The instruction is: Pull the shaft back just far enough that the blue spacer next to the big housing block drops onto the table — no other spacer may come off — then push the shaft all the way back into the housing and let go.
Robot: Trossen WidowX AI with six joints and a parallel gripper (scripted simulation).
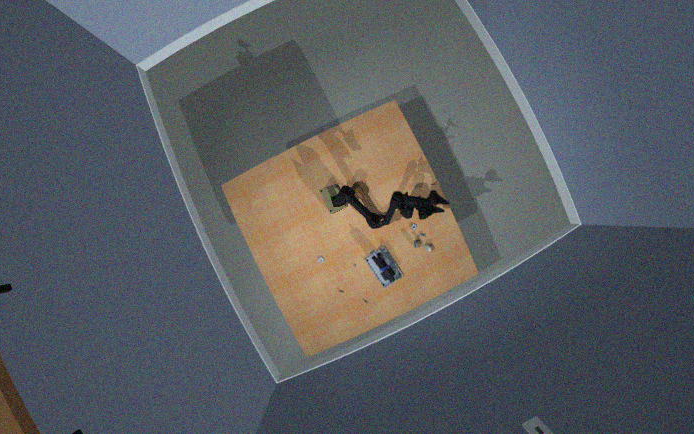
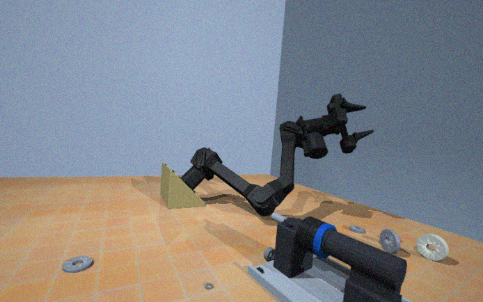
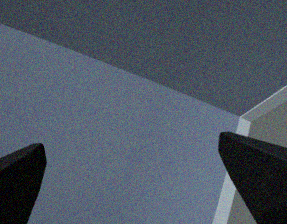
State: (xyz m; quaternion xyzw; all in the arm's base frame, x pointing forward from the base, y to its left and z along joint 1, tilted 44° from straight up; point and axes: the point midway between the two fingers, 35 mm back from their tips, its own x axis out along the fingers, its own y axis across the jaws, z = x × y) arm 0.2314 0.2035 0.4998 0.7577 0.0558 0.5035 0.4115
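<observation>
The grey shaft is 210 mm ahead of my gripper tip, 380 mm to the right of it and 240 mm below it. The rest, counted from my gripper tip: blue spacer: 250 mm ahead, 370 mm to the right, 240 mm below; flat washer: 80 mm ahead, 100 mm to the right, 310 mm below.
</observation>
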